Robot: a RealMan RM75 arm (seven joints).
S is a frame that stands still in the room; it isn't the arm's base.
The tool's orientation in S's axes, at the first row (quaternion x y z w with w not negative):
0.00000, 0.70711, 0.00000, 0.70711
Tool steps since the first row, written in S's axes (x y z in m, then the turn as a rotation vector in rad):
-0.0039, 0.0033, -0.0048, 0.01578, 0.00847, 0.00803
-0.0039, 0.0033, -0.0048, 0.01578, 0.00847, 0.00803
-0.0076, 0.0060, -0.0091, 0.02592, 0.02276, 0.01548
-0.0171, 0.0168, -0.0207, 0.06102, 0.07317, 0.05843
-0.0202, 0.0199, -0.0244, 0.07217, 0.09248, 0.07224
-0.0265, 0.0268, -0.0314, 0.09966, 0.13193, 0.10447
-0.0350, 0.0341, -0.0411, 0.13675, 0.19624, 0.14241
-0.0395, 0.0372, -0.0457, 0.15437, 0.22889, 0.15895
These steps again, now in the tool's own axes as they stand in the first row. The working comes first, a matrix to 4 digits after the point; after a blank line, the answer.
The tool's axes in the first row as the columns of a matrix, in S's axes (used below as rounded here):
0.0000, 0.0000, 1.0000
0.0000, 1.0000, 0.0000
-1.0000, 0.0000, 0.0000

0.0048, 0.0033, -0.0039, -0.00803, 0.00847, 0.01578
0.0048, 0.0033, -0.0039, -0.00803, 0.00847, 0.01578
0.0091, 0.0060, -0.0076, -0.01548, 0.02276, 0.02592
0.0207, 0.0168, -0.0171, -0.05843, 0.07317, 0.06102
0.0244, 0.0199, -0.0202, -0.07224, 0.09248, 0.07217
0.0314, 0.0268, -0.0265, -0.10447, 0.13193, 0.09966
0.0411, 0.0341, -0.0350, -0.14241, 0.19624, 0.13675
0.0457, 0.0372, -0.0395, -0.15895, 0.22889, 0.15437

